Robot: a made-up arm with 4 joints.
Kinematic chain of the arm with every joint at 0, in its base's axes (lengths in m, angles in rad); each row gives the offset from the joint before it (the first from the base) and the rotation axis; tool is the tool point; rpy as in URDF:
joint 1: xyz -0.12 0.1 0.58 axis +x
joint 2: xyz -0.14 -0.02 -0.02 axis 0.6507 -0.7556 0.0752
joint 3: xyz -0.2 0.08 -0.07 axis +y
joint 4: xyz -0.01 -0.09 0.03 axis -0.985 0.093 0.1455
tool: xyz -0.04 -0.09 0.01 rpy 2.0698 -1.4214 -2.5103
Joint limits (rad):
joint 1: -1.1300..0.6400
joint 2: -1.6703..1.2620
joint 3: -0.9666..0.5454
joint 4: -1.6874..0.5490
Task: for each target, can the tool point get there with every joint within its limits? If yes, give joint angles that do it. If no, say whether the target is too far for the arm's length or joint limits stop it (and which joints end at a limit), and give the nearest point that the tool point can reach.
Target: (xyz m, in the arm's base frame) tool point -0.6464 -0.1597 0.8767
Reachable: no: too far | nearest point -0.4802 -0.0296 0.7341 | short by 0.255 m
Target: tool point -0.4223 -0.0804 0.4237
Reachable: yes | joints -0.5879 0.8130 0.1751 -0.1691
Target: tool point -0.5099 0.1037 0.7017
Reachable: yes | joints -0.9726 -0.4568 -0.2206 0.1907
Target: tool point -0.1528 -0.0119 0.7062
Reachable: no: joint limits stop it (at a limit: joint 1, joint 2, joint 3, joint 4) | nearest point -0.2692 0.0529 0.7569 | short by 0.143 m
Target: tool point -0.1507 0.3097 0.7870
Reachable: no: joint limits stop it (at a limit: joint 2, joint 4) | nearest point -0.2821 0.2497 0.7278 | short by 0.156 m
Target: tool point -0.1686 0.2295 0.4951
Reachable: no: joint limits stop it (at a limit: joint 2, joint 3) | nearest point -0.2608 0.3053 0.4454 | short by 0.129 m
